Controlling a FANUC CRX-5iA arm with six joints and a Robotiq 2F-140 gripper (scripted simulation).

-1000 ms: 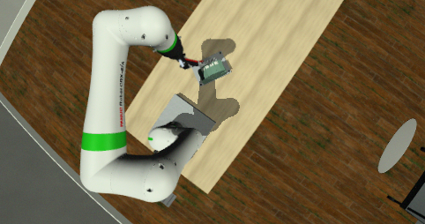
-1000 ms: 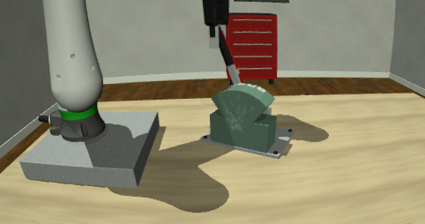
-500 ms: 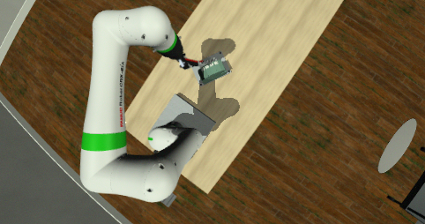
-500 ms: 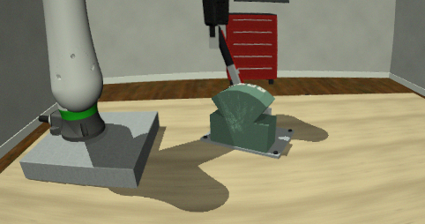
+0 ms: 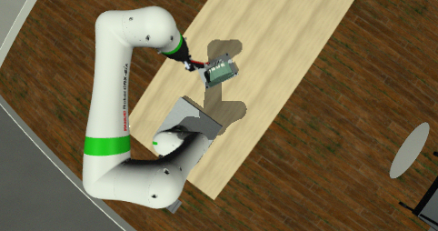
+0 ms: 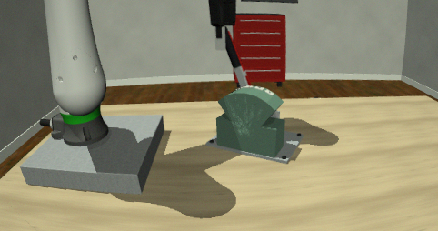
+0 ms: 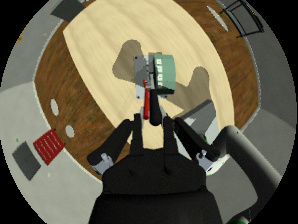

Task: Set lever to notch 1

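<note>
My gripper is now 10 cm above the red bar and 5 cm short of it.
</note>
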